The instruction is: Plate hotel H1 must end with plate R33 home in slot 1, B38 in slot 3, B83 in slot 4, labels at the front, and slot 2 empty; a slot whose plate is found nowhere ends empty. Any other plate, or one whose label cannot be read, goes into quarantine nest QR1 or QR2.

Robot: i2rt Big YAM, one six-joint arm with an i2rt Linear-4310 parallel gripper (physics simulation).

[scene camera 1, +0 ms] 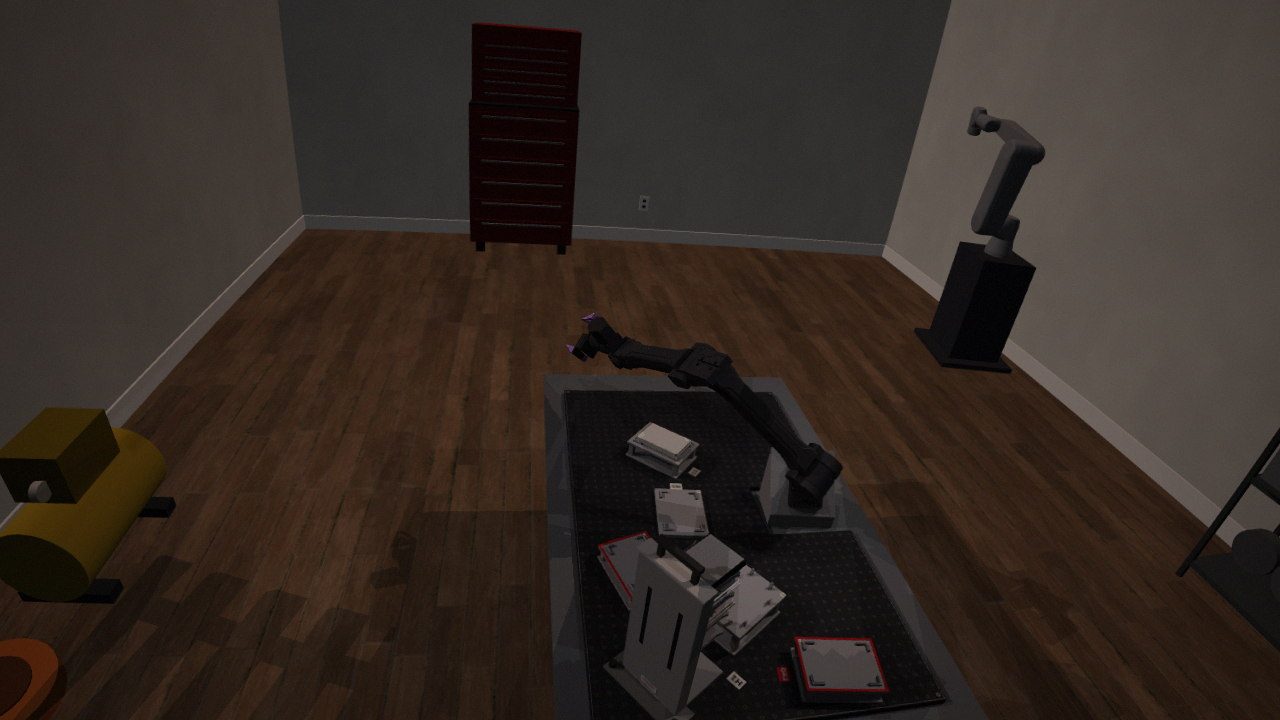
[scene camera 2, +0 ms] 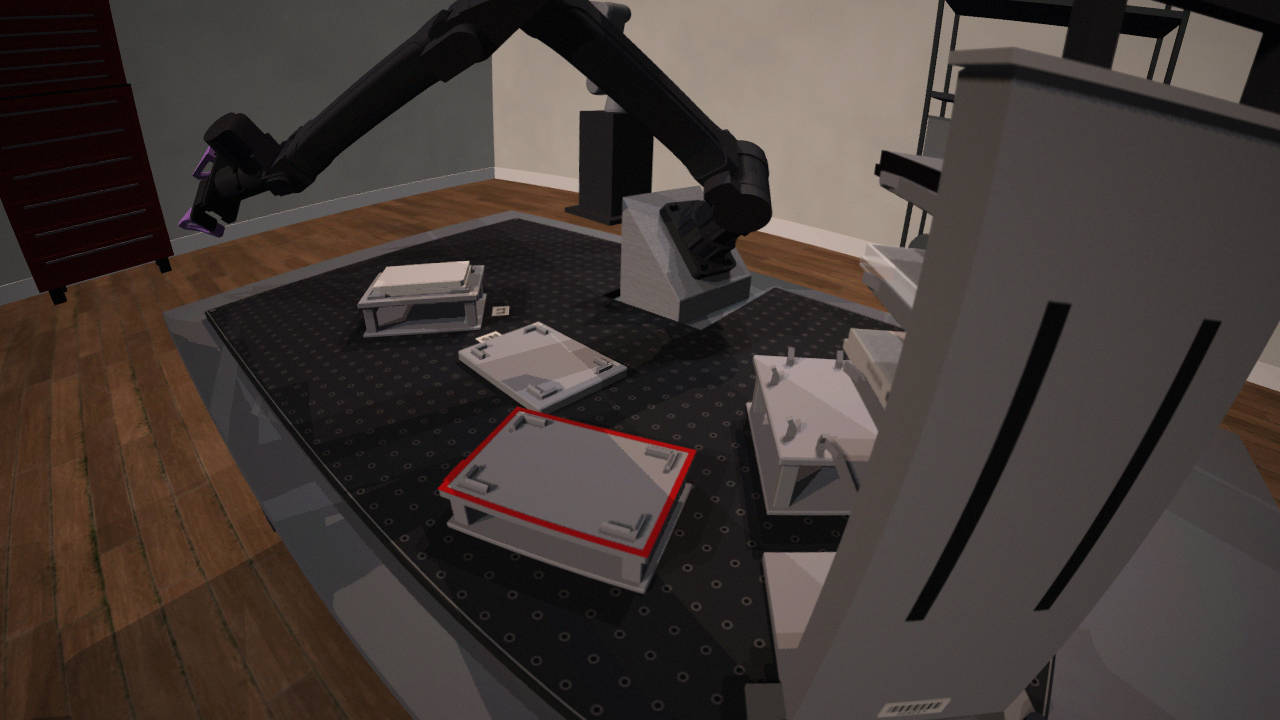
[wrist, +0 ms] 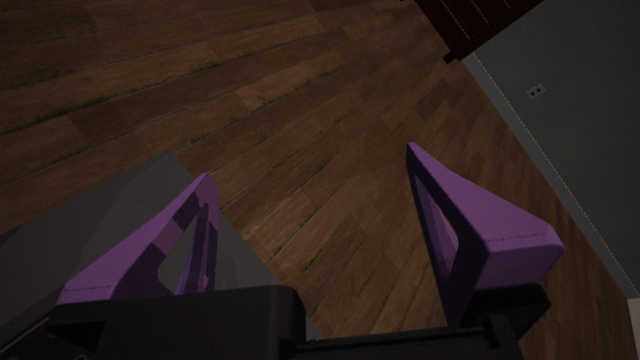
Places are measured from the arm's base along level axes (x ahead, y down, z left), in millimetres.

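Where they show: gripper, fingertip midpoint: (scene camera 1: pixel 575 332) (scene camera 2: pixel 188 201) (wrist: pixel 307 167); arm's base, origin of the base link: (scene camera 1: pixel 805 484) (scene camera 2: pixel 695 240).
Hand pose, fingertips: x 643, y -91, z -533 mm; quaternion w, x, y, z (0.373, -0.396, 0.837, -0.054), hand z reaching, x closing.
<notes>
Things, the pixels of their top centre, and the offset from my fingertips.
- pale plate, middle of its top: (scene camera 2: pixel 422 273) (scene camera 1: pixel 664 438) dx -286, dy +109, dz +361 mm
- flat grey nest, middle of its top: (scene camera 2: pixel 538 354) (scene camera 1: pixel 681 509) dx -329, dy +155, dz +589 mm
My gripper (scene camera 1: pixel 579 332) (scene camera 2: pixel 198 192) (wrist: pixel 307 167) is open and empty, raised beyond the table's far end, away from the plates. The grey plate hotel (scene camera 1: pixel 664 626) (scene camera 2: pixel 1020 376) stands upright at the near end. Plate edges stick out of its open side in scene camera 2; its slots are mostly hidden and no plate label is readable. A pale plate (scene camera 1: pixel 664 439) (scene camera 2: pixel 424 277) lies on a raised stand at the far end. Two red-bordered nests hold no plate: one beside the hotel (scene camera 1: pixel 617 548) (scene camera 2: pixel 563 465), one at the near right (scene camera 1: pixel 839 664).
A flat grey nest (scene camera 1: pixel 680 512) (scene camera 2: pixel 541 362) with corner stops lies mid-table. A pegged raised stand (scene camera 1: pixel 756 598) (scene camera 2: pixel 810 402) stands by the hotel. The arm's base block (scene camera 1: pixel 796 510) (scene camera 2: pixel 666 259) stands at the right. A red cabinet (scene camera 1: pixel 523 170) (scene camera 2: pixel 76 179) stands beyond the table.
</notes>
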